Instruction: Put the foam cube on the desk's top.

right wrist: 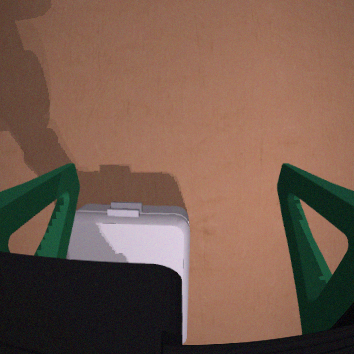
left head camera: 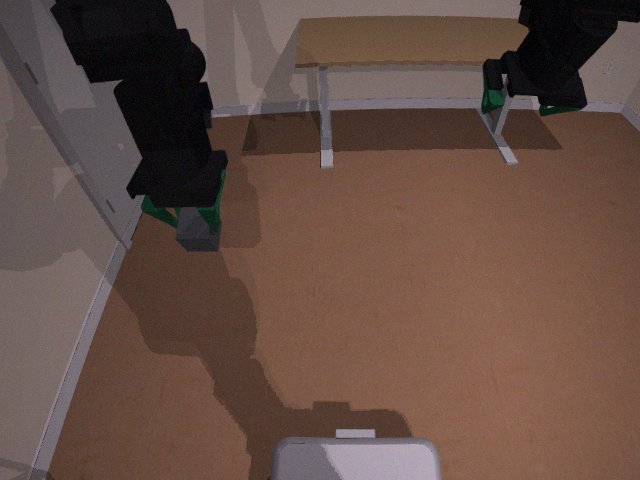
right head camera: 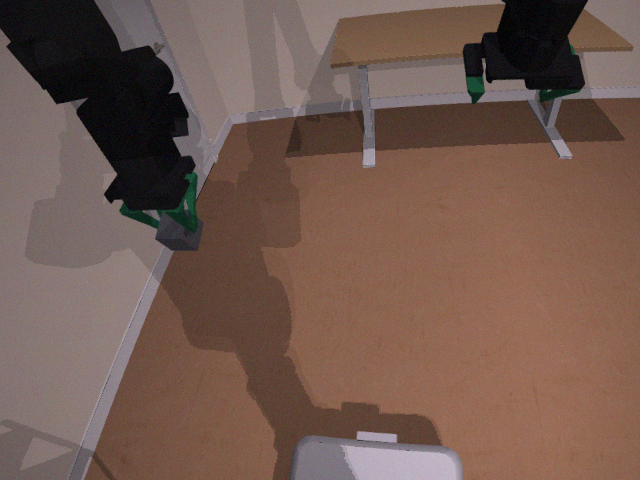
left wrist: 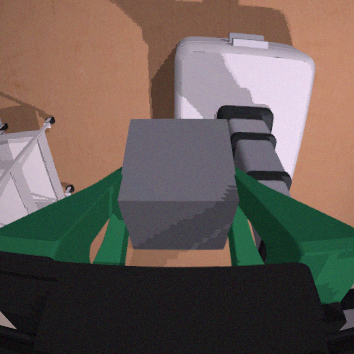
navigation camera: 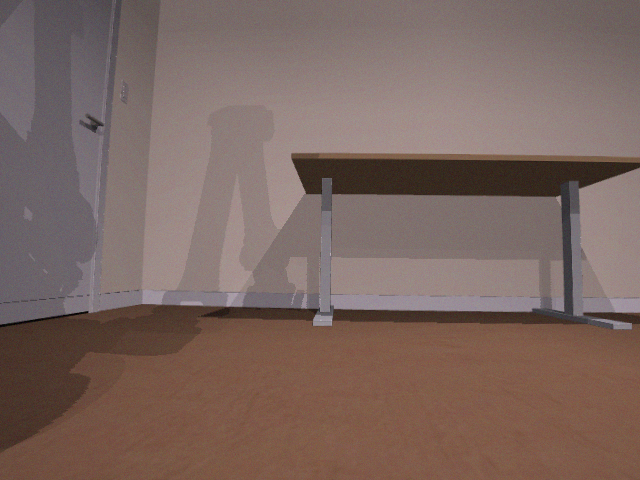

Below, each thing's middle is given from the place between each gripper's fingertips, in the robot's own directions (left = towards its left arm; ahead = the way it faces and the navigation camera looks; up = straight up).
Now: right hand 200 mm past the grey foam cube [right head camera: 170, 233], 450 mm to the right of it and 50 mm above it.
Now: left hand right at the grey foam cube.
